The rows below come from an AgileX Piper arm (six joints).
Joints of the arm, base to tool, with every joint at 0 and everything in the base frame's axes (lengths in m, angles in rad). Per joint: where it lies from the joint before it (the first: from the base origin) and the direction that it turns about. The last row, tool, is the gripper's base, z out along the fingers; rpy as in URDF.
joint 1: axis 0 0 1 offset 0 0 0.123
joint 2: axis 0 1 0 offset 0 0 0
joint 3: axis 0 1 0 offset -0.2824 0 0.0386
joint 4: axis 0.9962 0 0.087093 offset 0.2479 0 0.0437
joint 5: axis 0 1 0 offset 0 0 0
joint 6: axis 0.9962 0 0.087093 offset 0.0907 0 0.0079
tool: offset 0 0 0 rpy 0 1.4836 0
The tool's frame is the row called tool.
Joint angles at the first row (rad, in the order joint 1, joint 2, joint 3, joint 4, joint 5, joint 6):
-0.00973, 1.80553, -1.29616, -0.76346, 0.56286, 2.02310
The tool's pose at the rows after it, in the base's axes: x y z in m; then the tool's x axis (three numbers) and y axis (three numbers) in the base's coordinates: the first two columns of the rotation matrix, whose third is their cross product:
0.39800 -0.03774 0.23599 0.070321 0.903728 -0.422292 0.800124 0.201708 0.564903
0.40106 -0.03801 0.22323 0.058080 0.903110 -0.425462 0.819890 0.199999 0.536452
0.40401 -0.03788 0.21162 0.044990 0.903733 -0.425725 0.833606 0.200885 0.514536
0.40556 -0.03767 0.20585 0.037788 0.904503 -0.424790 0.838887 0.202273 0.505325
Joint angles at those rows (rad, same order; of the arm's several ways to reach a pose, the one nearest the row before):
-0.00973, 1.82131, -1.29614, -0.76432, 0.56718, 2.02314
-0.00973, 1.85291, -1.29616, -0.76431, 0.57170, 2.02312
-0.00973, 1.88191, -1.29615, -0.76431, 0.56866, 2.02312
-0.00974, 1.89643, -1.29618, -0.76428, 0.56436, 2.02308

